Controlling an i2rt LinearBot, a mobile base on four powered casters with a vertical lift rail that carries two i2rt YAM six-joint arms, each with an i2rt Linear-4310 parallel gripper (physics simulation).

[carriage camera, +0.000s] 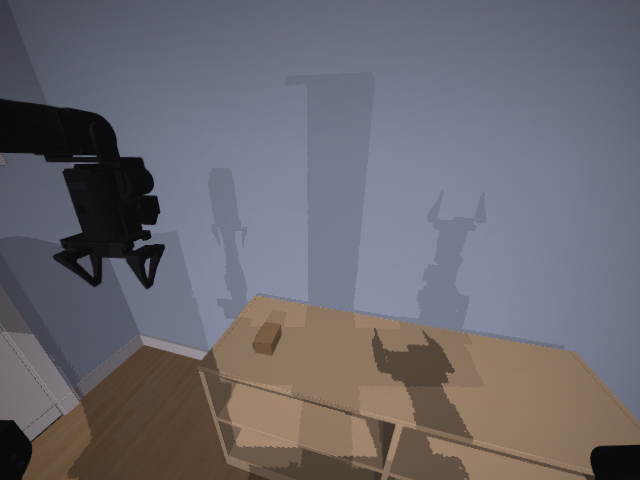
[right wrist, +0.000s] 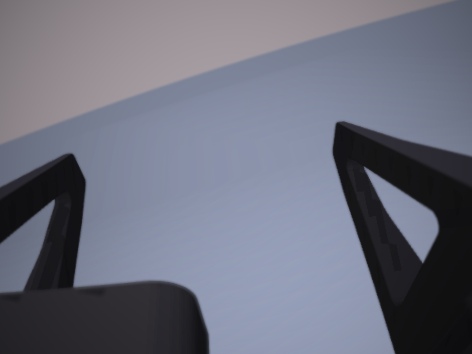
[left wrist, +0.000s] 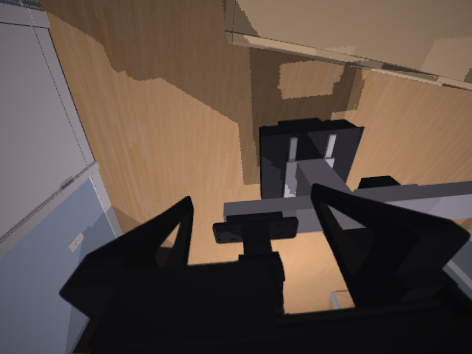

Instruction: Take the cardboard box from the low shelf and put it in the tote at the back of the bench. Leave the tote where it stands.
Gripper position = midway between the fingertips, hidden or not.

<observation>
In view: the left gripper point(carriage camera: 123, 286), the right gripper point(right wrist: 205, 151) and a white door point(left wrist: 53, 157).
The left gripper also shows in the left wrist view point(left wrist: 251, 196).
</observation>
